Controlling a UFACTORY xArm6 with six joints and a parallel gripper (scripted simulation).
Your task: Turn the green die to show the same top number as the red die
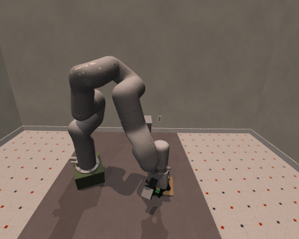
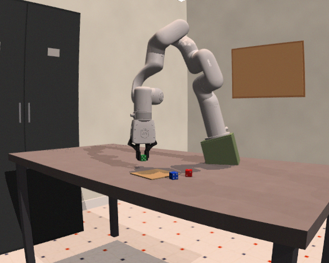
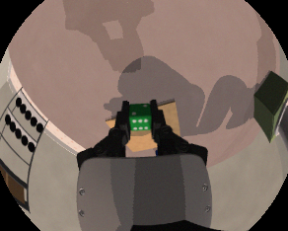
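The tan mat lies 40 mm ahead of my hand, 100 mm to the left of it and 60 mm below it. Round my hand: green die 10 mm below; then red die 10 mm behind, 220 mm to the left, 50 mm below; then blue die 60 mm ahead, 210 mm to the left, 50 mm below.
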